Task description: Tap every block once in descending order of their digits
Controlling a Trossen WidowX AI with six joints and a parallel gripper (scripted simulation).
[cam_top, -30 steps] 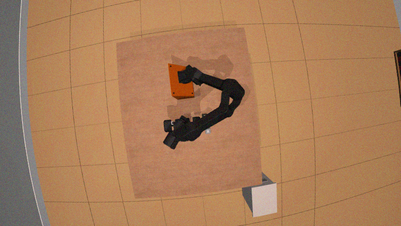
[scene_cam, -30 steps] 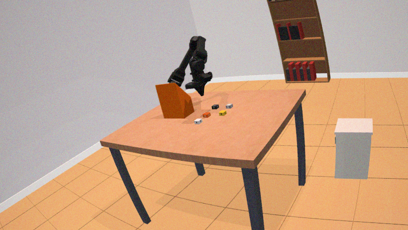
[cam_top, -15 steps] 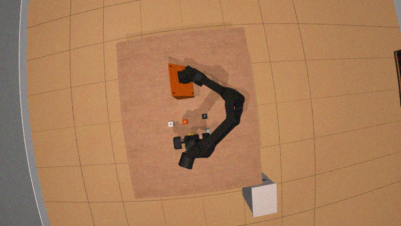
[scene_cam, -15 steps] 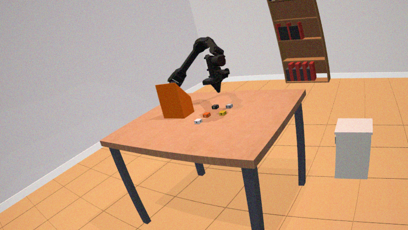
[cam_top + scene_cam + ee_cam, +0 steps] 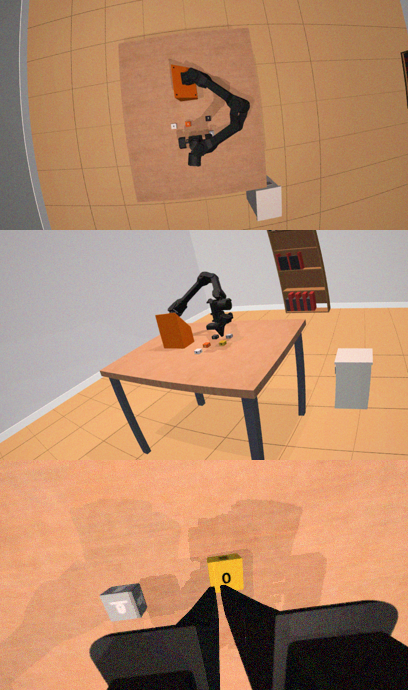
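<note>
Right now the yellow block is 4 cm below my gripper tip and 1 cm to the right of it. Also, from my gripper tip: black block 11 cm behind, 9 cm to the left, 4 cm below; orange block 9 cm behind, 4 cm to the right, 4 cm below; grey block 10 cm to the left, 4 cm below, 1 cm behind.
</note>
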